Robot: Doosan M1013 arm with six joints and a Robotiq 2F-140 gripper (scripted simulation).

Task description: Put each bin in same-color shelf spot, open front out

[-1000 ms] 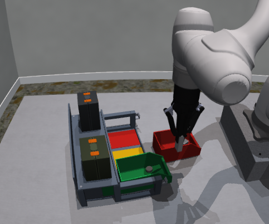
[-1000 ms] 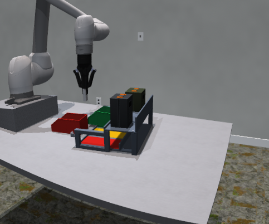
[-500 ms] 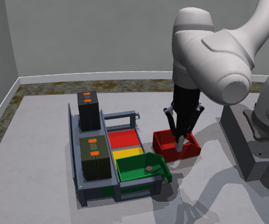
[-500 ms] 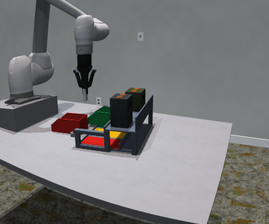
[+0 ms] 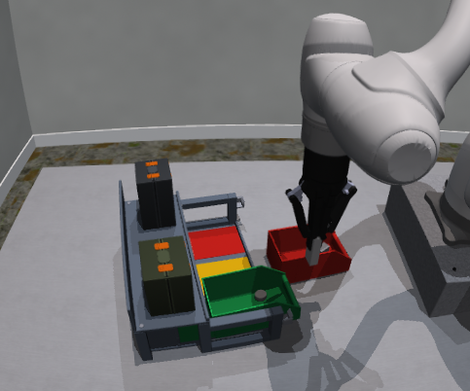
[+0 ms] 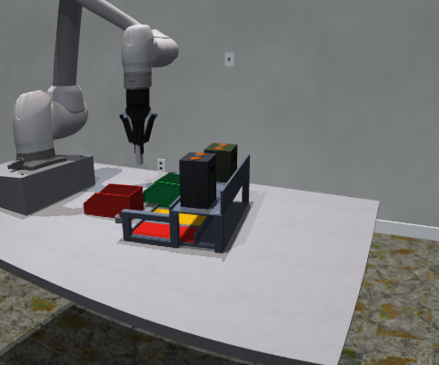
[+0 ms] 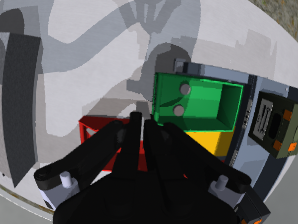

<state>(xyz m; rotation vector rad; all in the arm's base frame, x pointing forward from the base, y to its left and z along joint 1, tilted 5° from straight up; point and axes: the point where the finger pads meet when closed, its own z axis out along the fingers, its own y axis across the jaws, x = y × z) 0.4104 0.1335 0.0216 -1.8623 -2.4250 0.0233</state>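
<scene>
My gripper is now 110 mm short of the green bin, 110 mm above it and 30 mm to the right of it. Also, from my hand: red bin 120 mm to the right, 120 mm below, 20 mm behind.
</scene>
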